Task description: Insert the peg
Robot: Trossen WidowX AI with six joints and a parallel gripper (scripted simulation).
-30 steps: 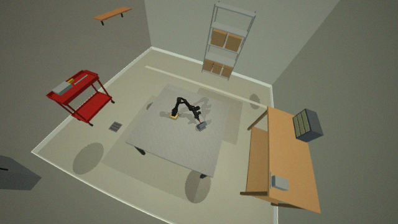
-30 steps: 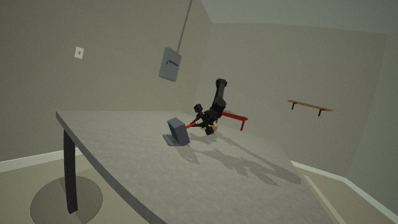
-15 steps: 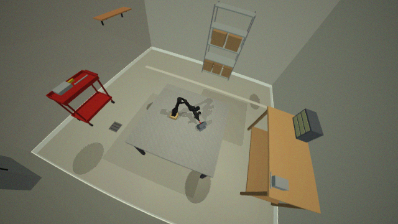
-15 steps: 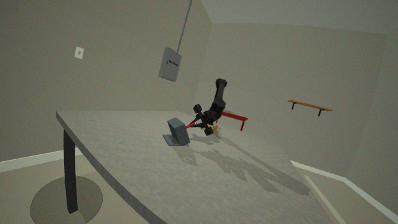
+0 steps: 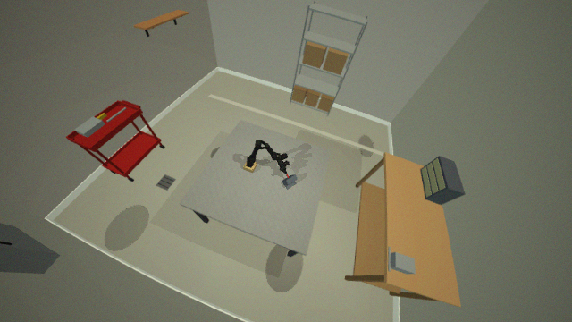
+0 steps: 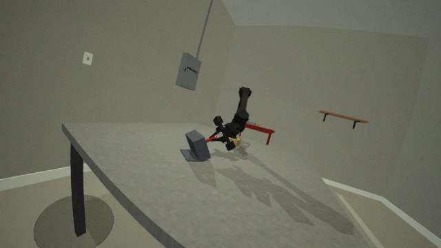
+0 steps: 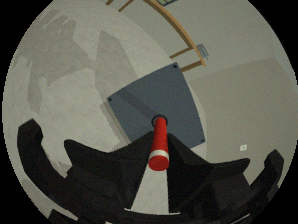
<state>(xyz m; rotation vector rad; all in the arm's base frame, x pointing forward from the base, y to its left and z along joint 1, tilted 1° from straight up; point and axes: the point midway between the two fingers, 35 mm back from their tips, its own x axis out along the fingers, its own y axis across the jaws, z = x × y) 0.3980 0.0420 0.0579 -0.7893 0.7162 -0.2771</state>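
My gripper tip is now 50 mm short of the grey sloped panel, 30 mm to the left of it and 30 mm above it. From my gripper tip the other things lie so: red round peg (10 mm behind, 10 mm to the left, 10 mm above).
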